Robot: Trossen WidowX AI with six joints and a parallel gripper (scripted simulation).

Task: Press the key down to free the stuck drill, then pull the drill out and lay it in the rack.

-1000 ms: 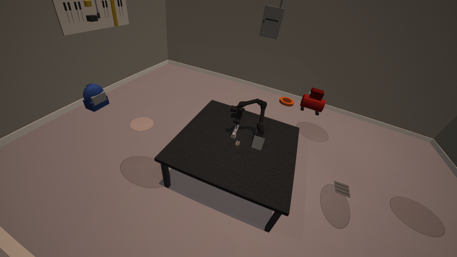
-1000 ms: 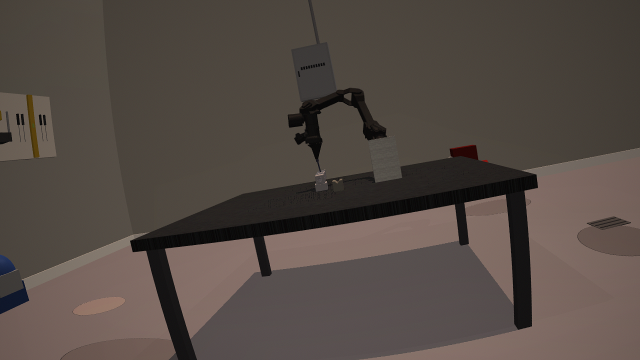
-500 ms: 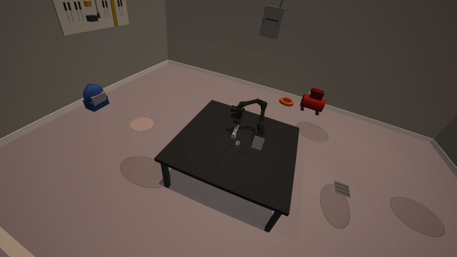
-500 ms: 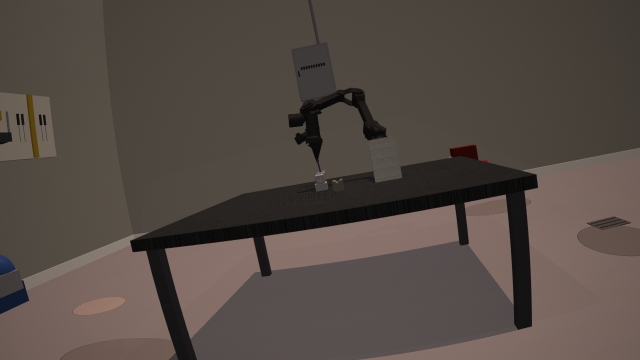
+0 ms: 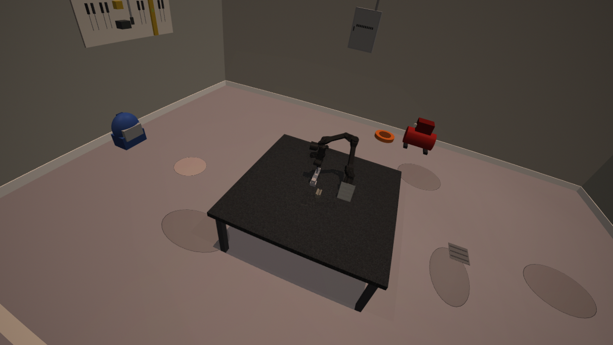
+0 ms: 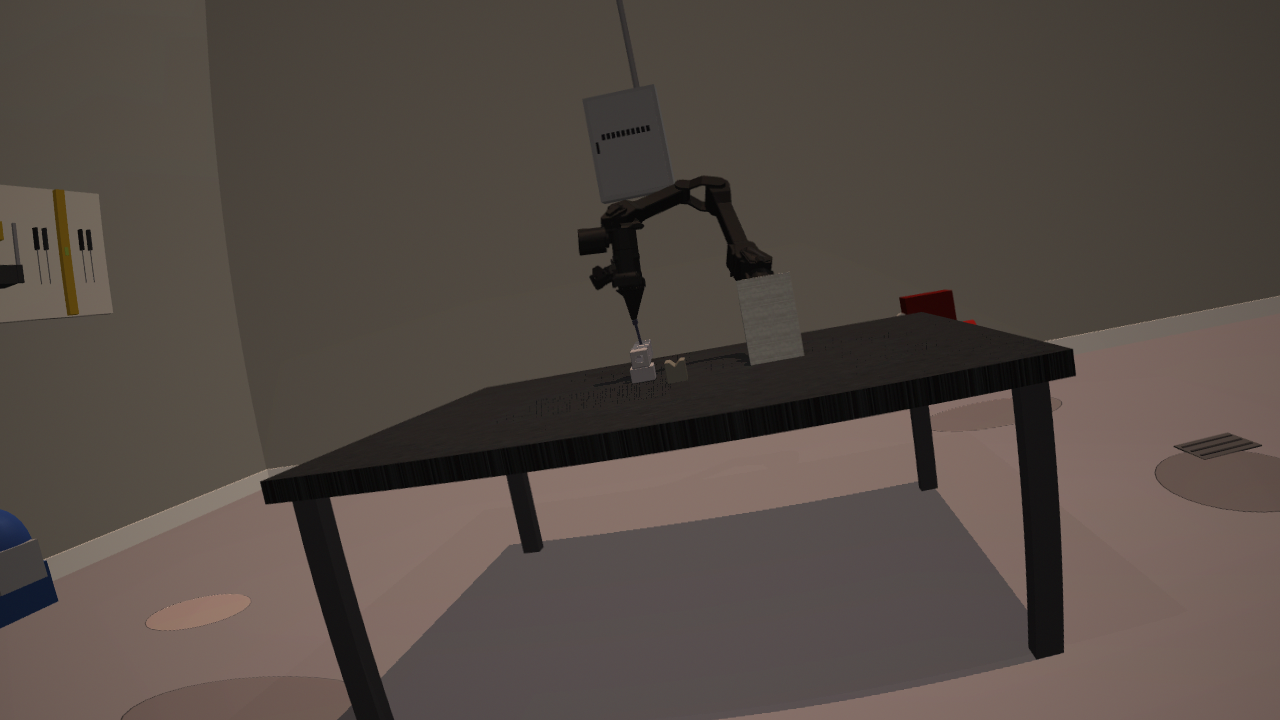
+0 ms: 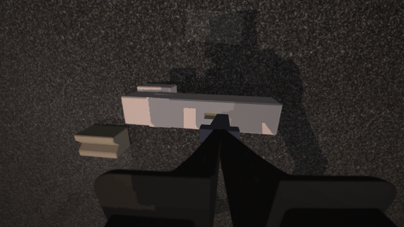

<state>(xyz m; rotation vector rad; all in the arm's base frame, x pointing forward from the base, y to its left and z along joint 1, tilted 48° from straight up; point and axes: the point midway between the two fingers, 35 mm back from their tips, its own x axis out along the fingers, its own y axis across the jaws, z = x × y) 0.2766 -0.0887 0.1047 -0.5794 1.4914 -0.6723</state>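
The thin dark drill lies 30 mm below my gripper tip. The rest, counted from my gripper tip: v-shaped rack: 200 mm to the left, 110 mm below, 70 mm behind; grey block: 80 mm below, 30 mm to the left.
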